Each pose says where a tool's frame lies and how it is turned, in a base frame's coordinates. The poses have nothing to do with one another.
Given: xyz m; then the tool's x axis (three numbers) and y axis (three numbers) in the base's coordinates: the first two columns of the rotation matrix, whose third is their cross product.
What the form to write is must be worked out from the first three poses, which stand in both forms.
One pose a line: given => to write
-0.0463 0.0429 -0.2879 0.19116 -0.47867 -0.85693 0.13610 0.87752 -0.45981 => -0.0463 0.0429 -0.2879 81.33 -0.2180 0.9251 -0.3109
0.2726 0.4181 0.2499 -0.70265 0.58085 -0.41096 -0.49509 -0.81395 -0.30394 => 0.2726 0.4181 0.2499 145.95 -0.2624 -0.0894 0.9608
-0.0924 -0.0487 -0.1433 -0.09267 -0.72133 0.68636 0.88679 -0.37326 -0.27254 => -0.0924 -0.0487 -0.1433 113.32 -0.4660 -0.1272 -0.8756
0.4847 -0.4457 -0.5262 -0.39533 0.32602 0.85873 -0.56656 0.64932 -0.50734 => 0.4847 -0.4457 -0.5262 114.14 0.0985 -0.8667 0.4891
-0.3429 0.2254 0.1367 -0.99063 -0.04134 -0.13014 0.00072 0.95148 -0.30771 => -0.3429 0.2254 0.1367 172.24 -0.0103 0.9877 -0.1558
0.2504 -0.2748 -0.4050 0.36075 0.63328 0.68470 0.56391 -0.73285 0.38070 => 0.2504 -0.2748 -0.4050 175.41 0.8245 0.3636 0.4335
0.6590 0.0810 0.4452 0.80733 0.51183 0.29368 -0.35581 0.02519 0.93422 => 0.6590 0.0810 0.4452 89.00 0.8966 0.0886 0.4339
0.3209 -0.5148 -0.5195 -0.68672 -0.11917 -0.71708 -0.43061 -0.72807 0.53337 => 0.3209 -0.5148 -0.5195 169.44 -0.3866 0.3586 0.8497
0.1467 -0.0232 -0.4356 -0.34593 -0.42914 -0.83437 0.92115 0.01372 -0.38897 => 0.1467 -0.0232 -0.4356 118.09 0.2914 0.5740 -0.7653
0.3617 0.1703 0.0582 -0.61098 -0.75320 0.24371 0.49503 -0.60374 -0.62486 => 0.3617 0.1703 0.0582 137.43 -0.2689 0.2765 -0.9226
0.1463 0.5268 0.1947 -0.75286 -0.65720 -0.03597 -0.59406 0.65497 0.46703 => 0.1463 0.5268 0.1947 172.18 0.3457 -0.9092 -0.2320
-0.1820 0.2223 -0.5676 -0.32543 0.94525 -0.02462 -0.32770 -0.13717 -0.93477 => -0.1820 0.2223 -0.5676 123.65 -0.3836 -0.5180 0.7646
